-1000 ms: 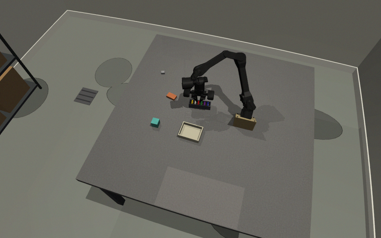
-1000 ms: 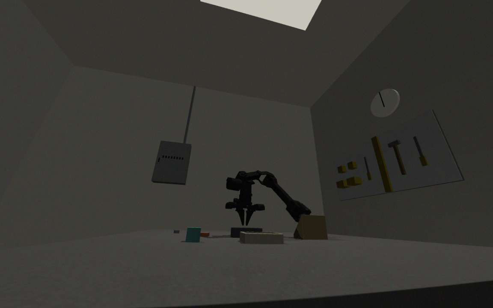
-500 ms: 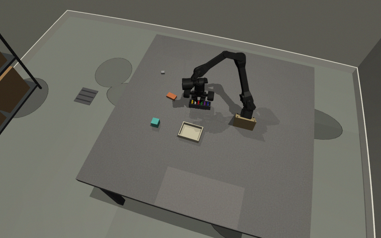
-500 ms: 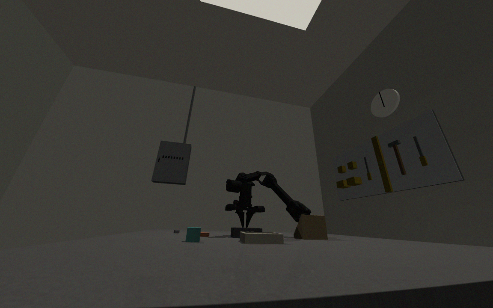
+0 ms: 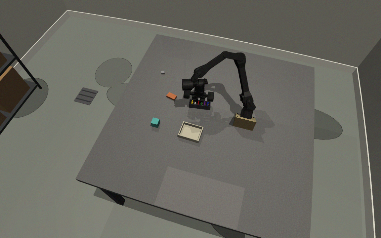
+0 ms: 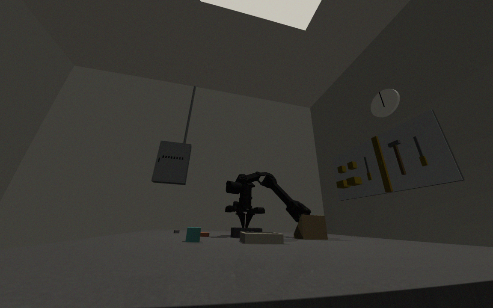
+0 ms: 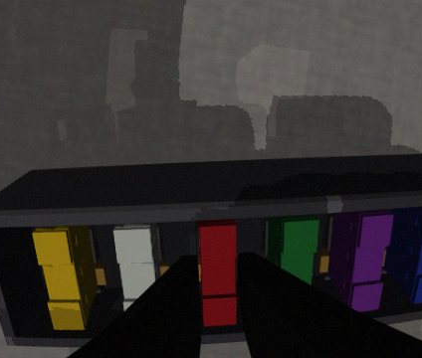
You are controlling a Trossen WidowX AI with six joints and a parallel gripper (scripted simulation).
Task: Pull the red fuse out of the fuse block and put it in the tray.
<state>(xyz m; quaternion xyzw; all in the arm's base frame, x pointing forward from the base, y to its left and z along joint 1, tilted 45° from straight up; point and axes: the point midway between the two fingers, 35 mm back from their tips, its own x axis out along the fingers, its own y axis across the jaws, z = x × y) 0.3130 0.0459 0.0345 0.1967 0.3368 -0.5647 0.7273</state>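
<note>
Now: gripper tip 10 mm above the red fuse. Also, from my gripper tip: green fuse 20 mm behind, 10 mm to the right, 10 mm below; purple fuse 40 mm behind, 10 mm to the right, 10 mm below; white fuse 20 mm ahead, 10 mm to the left, 10 mm below.
</note>
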